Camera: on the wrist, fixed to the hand. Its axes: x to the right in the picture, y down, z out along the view.
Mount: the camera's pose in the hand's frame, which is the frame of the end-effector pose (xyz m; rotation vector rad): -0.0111 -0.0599 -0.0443 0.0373 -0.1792 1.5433
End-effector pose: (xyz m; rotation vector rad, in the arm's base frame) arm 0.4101 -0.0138 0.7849 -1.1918 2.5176 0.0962
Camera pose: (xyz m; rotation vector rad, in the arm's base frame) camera 0.4495 -0.0534 0.8354 0.9171 2.5795 0.4690
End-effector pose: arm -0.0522 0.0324 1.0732 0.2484 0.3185 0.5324
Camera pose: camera -0.0499 -0.0169 1.0163 0.5624 -0.1097 2.0092
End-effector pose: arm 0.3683 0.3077 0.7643 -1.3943 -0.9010 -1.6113
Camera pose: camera 0.2963 0.2945 0.7466 -1.5224 0.1923 -0.2747
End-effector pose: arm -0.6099 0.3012 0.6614 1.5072 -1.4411 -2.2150
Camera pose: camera -0.5466 0.3117 0.6219 -0.0838 -1.6919 -1.2503
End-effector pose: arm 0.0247 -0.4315 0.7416 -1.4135 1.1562 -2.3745
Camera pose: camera 0.0101 -0.3608 0.7630 -0.2968 1.3288 -1.0971
